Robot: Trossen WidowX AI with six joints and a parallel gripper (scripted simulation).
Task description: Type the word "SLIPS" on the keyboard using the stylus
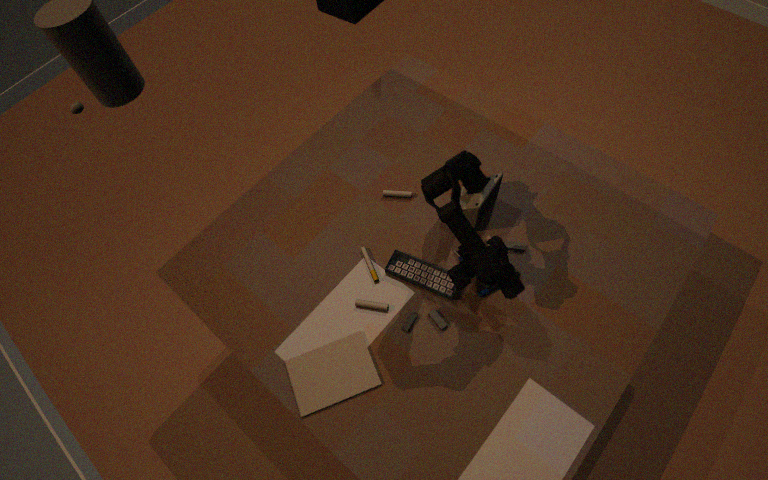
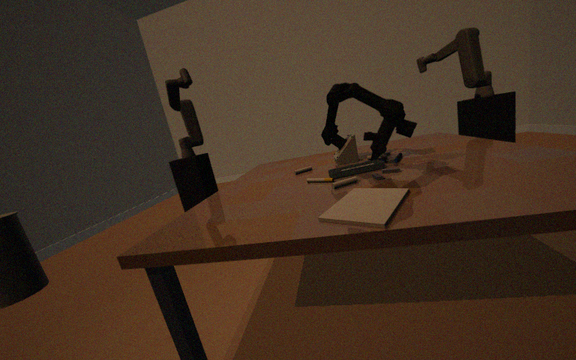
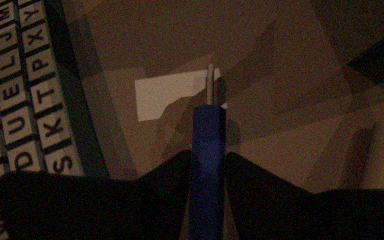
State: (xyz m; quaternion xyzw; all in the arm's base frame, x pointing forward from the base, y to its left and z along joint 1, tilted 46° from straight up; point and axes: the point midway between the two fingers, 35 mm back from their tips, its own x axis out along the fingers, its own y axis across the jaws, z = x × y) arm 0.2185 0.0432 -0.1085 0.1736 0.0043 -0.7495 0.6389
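My gripper tip is 30 mm short of the blue-tipped pen and 100 mm to the right of it. Round my gripper tip: yellow pencil 170 mm ahead, 230 mm to the right; blue stylus 10 mm to the right; pale pad 490 mm ahead, 120 mm to the right.
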